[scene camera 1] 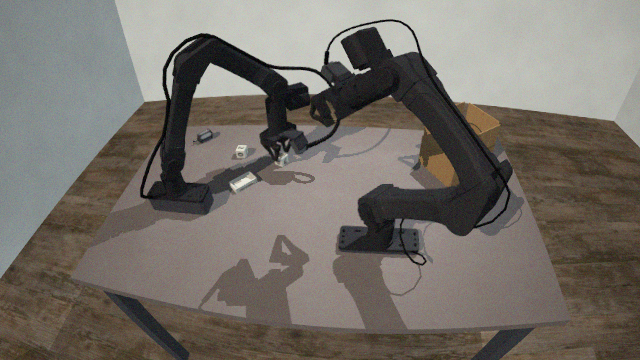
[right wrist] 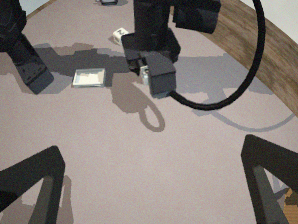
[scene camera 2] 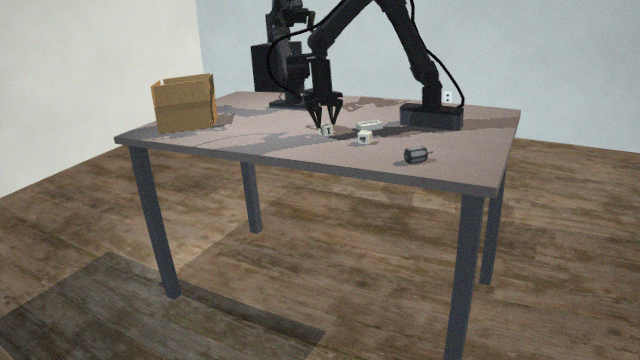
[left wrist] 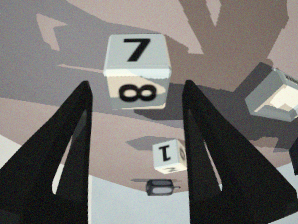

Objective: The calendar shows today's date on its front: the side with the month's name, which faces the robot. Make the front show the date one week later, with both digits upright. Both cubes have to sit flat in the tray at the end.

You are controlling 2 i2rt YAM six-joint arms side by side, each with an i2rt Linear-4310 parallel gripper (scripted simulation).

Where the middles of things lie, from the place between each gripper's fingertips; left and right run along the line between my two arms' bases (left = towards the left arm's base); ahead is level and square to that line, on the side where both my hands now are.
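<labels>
The cardboard box (scene camera 2: 186, 106) has my left hand (scene camera 2: 325, 126) 550 mm to the left of it, and that hand is also 120 mm short of the box and 40 mm lower than it.
As for my right hand (scene camera 1: 327, 106), it's 240 mm above the cardboard box, 350 mm to the left of it and 260 mm short of it.
</labels>
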